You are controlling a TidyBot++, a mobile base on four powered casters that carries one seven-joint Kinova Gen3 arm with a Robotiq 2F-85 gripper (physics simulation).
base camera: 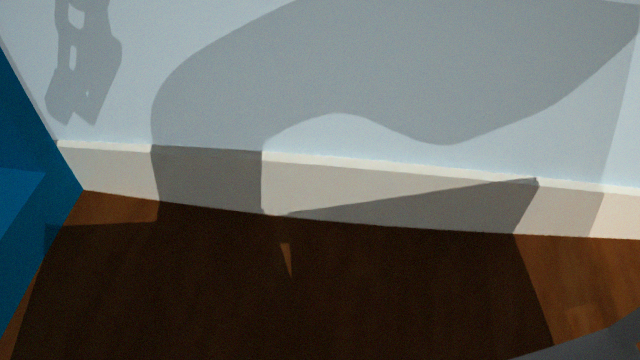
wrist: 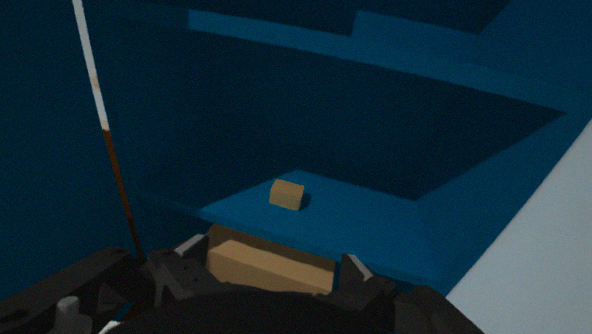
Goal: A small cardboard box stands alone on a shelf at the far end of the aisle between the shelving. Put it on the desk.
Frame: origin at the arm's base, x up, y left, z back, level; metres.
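Seen in the pictures: gripper, fingertip midpoint: (wrist: pixel 274 260).
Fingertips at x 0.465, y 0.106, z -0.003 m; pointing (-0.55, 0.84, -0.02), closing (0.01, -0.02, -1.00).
Offsets run from my fingertips to a thing's top centre. Level surfaces: height alone.
The small cardboard box {dy +0.463, dx -0.278, dz -0.029 m} (wrist: pixel 286 195) sits on a blue shelf {dx -0.328 m} (wrist: pixel 370 215), a little above the middle of the gap between the fingers in the wrist view. My gripper (wrist: pixel 274 260) is open, its two fingertips wide apart at the bottom of the wrist view. The small box lies beyond the fingertips and is not between them. The desk does not show in either view.
A large cardboard box {dy +0.496, dx -0.515, dz -0.017 m} (wrist: pixel 270 267) stands on a level below the small box's shelf, partly hidden by the gripper. Another blue shelf (wrist: pixel 280 40) runs above. A pale wall (wrist: pixel 540 240) (base camera: pixel 340 132) stands right of the shelving. The blue shelving (base camera: pixel 25 140) shows at the base view's left.
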